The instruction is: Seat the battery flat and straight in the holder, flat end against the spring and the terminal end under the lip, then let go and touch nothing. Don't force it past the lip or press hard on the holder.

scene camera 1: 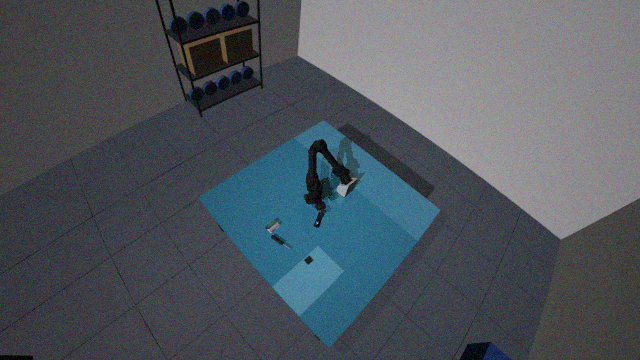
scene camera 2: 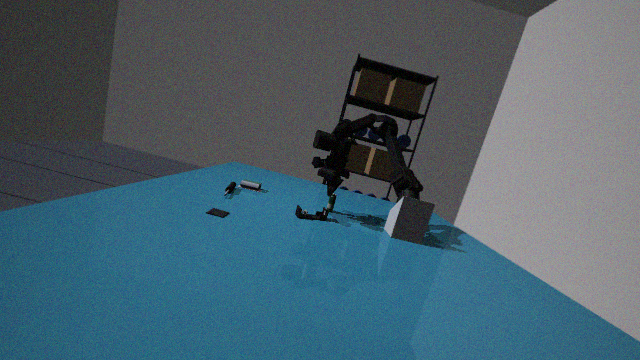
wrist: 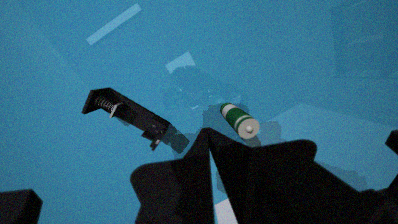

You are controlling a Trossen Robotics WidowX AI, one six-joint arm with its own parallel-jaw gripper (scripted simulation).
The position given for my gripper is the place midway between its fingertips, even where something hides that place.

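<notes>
I am holding nothing with my gripper [scene camera 2: 328, 196], and it is shut. My gripper can also be seen in the wrist view [wrist: 205, 131]. There is a battery [wrist: 245, 125] here as well.
</notes>
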